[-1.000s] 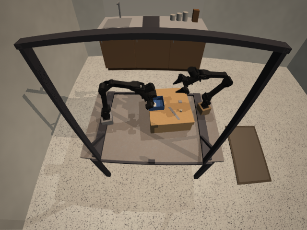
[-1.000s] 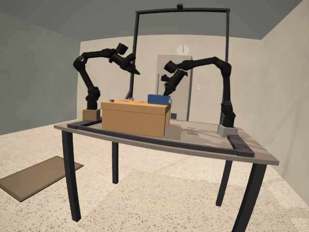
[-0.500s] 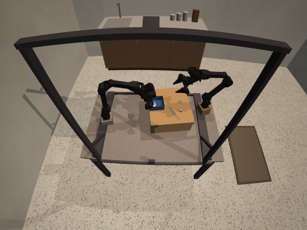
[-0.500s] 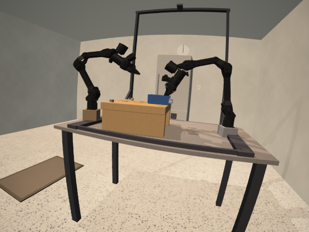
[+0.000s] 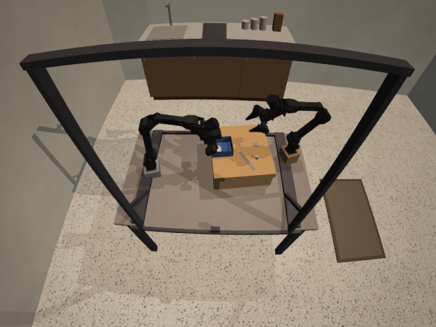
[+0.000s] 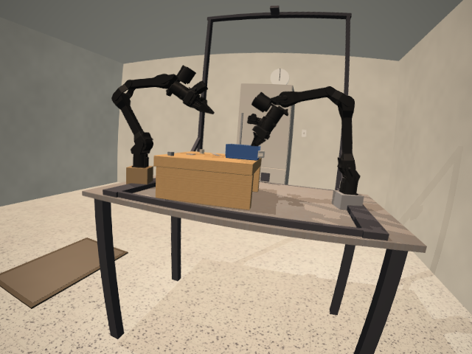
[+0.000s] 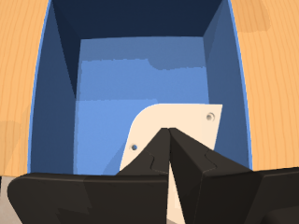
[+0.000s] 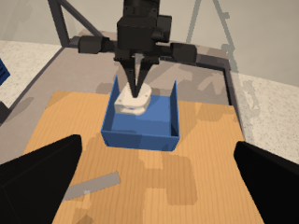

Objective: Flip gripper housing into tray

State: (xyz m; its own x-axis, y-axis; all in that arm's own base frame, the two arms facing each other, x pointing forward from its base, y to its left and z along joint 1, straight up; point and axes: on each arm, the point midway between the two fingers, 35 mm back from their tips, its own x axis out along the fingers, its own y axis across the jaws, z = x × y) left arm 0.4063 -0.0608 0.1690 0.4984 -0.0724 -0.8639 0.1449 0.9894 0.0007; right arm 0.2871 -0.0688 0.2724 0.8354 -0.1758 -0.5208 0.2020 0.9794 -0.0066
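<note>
Now: the white gripper housing 5 cm below my left hand. The rest, counted from my left hand: wooden block 1 cm ahead, 16 cm to the right, 13 cm below; blue tray 1 cm ahead, 7 cm to the right, 5 cm below; grey strip 9 cm behind, 18 cm to the right, 7 cm below.
</note>
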